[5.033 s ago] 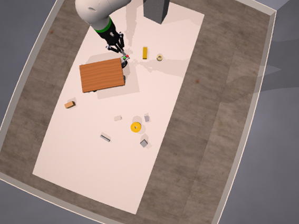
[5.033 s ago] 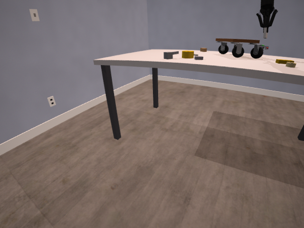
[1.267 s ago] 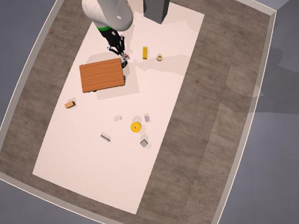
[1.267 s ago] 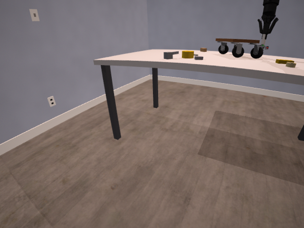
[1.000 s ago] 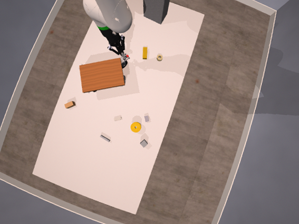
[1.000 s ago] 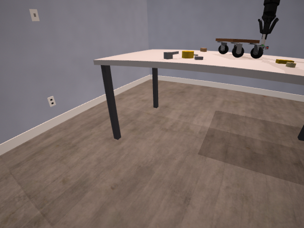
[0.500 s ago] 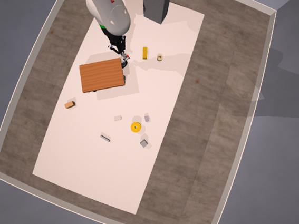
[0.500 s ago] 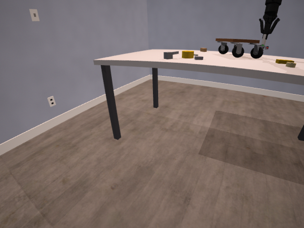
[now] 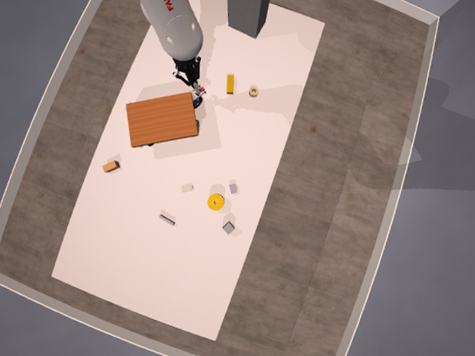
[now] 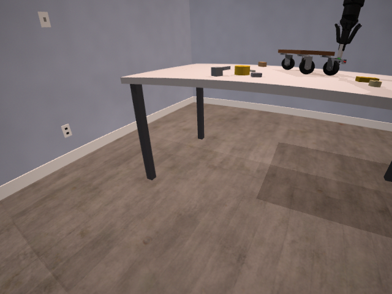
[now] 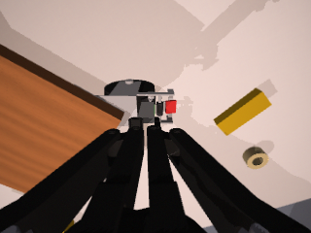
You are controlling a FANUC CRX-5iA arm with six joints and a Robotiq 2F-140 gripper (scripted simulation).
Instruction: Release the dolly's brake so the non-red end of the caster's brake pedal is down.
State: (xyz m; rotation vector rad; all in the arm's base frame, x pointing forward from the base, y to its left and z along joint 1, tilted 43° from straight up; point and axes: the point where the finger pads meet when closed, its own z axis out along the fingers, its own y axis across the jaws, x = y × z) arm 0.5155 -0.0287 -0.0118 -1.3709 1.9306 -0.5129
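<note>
My hand is 50 mm above the brake pedal, 10 mm to the right of it and 10 mm past it. The rest, counted from my hand: yellow bar: 140 mm behind, 120 mm below, 110 mm to the left; then grey bar: 620 mm ahead, 120 mm below, 110 mm to the left; then tan block: 500 mm ahead, 260 mm to the right, 110 mm below.
</note>
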